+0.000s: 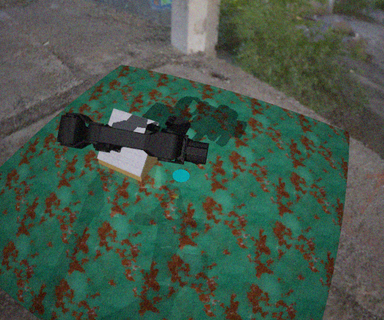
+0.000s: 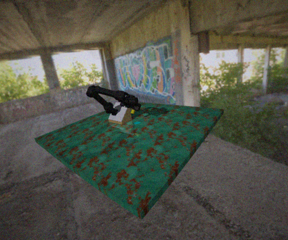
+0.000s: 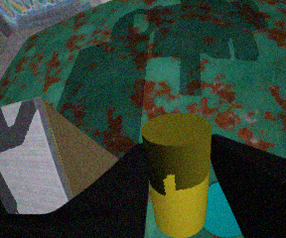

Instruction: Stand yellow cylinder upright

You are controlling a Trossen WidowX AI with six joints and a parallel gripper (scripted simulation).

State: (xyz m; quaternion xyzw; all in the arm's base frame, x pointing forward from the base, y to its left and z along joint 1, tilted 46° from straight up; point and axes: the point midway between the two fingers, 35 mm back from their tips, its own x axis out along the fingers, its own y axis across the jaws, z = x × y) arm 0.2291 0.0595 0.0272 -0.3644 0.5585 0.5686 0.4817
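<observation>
Now: gripper tip 13 cm above the cyan circle, 3 cm short of it and 2 cm to the left of it. Round my gripper tip: yellow tall cylinder 2 cm below, 1 cm to the right.
</observation>
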